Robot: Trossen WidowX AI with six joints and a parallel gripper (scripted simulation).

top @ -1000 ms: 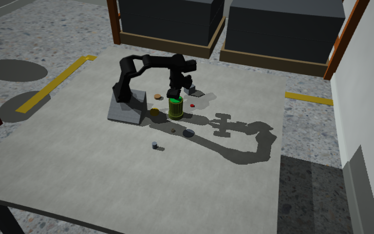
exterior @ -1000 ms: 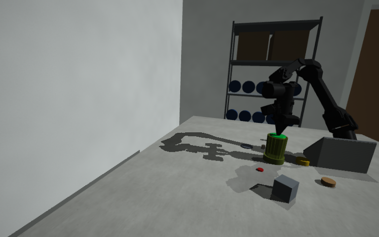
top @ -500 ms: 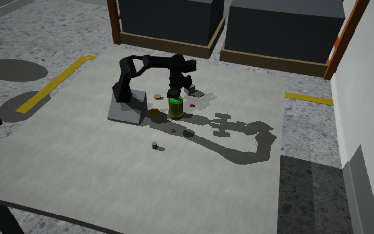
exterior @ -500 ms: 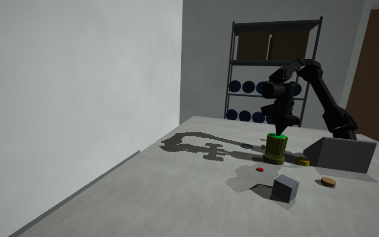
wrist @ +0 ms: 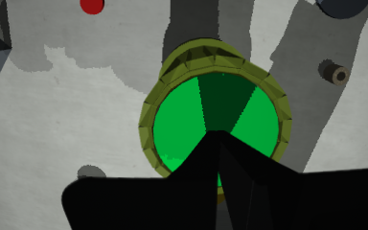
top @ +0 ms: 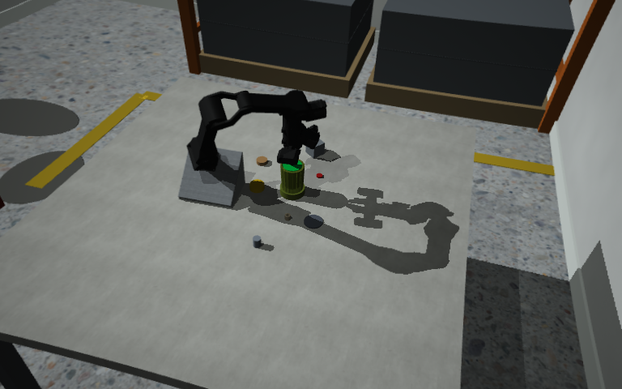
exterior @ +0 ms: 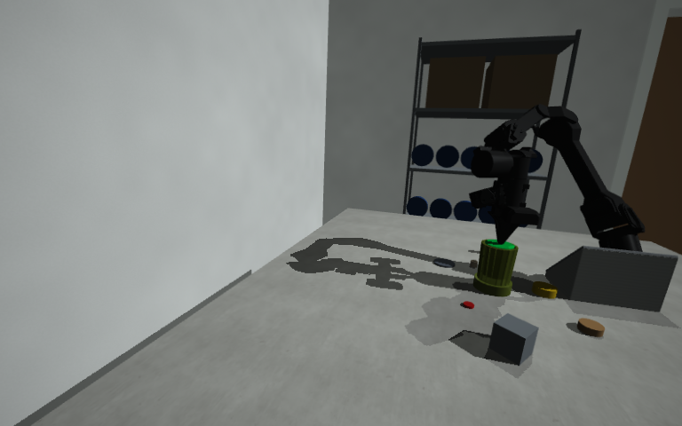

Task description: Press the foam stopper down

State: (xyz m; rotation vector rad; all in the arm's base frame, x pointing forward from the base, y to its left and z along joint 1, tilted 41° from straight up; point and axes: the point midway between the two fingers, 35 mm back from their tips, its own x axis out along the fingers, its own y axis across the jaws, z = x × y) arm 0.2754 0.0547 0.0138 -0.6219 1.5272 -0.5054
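Now: hand 5 cm above the green foam stopper. From my hand the other things lie so: yellow ring (14 cm below, 12 cm behind, 1 cm to the right); then tiny brown piece (14 cm below, 13 cm to the right, 2 cm ahead); then red disc (15 cm below, 11 cm to the left, 7 cm ahead).
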